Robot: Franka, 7 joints.
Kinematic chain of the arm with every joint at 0, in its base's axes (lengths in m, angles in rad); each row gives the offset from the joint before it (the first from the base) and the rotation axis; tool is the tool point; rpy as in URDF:
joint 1: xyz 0 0 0.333 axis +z
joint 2: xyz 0 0 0 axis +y
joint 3: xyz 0 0 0.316 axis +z
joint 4: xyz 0.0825 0 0 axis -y
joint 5: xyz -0.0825 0 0.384 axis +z
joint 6: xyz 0 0 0 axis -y
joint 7: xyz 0.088 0 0 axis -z
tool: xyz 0 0 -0.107 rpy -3.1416 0 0
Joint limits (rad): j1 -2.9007..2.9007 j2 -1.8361..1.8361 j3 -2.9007..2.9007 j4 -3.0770..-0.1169 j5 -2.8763..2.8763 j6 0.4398..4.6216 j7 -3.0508..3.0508
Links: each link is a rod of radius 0.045 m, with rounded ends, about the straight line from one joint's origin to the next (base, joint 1, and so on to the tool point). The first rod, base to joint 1, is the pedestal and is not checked.
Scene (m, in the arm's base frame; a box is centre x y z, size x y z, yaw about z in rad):
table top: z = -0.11
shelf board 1: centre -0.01 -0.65 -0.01 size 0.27 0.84 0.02 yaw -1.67
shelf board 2: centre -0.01 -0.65 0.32 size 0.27 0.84 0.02 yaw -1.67
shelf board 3: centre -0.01 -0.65 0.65 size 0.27 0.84 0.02 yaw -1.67
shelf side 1: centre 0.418 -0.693 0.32 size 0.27 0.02 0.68 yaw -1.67
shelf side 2: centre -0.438 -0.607 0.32 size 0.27 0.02 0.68 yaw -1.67
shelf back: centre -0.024 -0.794 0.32 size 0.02 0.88 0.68 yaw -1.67
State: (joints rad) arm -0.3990 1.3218 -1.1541 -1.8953 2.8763 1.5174 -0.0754
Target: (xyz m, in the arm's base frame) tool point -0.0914 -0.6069 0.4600
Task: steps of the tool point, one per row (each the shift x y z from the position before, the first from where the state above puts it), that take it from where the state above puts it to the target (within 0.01 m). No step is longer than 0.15 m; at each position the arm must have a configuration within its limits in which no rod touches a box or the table.
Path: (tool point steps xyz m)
1: 0.0172 0.0700 0.0087
2: 0.0085 0.0806 -0.0013
3: -0.0018 0.0895 -0.0074
4: -0.1156 -0.0368 0.0861
5: -0.0891 0.0109 0.1052
6: -0.0543 0.0509 0.1054
7: -0.0059 -0.0848 -0.0014
8: -0.0084 -0.0791 -0.0035
9: -0.0090 -0.0700 0.0049

